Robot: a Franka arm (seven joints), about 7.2 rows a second.
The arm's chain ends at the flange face. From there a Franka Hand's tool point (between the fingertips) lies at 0.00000 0.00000 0.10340 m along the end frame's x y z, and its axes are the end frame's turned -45 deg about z.
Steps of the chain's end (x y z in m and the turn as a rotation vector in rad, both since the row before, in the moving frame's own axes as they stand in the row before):
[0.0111, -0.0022, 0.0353, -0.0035, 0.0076, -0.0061]
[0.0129, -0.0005, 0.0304, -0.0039, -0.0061, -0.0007]
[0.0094, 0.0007, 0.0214, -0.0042, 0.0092, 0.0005]
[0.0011, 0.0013, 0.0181, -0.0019, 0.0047, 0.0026]
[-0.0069, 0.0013, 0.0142, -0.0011, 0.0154, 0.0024]
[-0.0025, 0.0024, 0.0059, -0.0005, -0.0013, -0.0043]
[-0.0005, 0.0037, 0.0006, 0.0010, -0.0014, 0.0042]
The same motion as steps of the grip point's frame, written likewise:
[0.0097, 0.0071, 0.0353, -0.0078, 0.0029, -0.0061]
[0.0087, 0.0086, 0.0304, 0.0016, -0.0071, -0.0007]
[0.0065, 0.0081, 0.0214, -0.0095, 0.0035, 0.0005]
[0.0001, 0.0022, 0.0181, -0.0047, 0.0020, 0.0026]
[-0.0048, -0.0028, 0.0142, -0.0117, 0.0101, 0.0024]
[-0.0036, -0.0001, 0.0059, 0.0006, -0.0013, -0.0043]
[-0.0030, 0.0021, 0.0006, 0.0017, -0.0003, 0.0042]

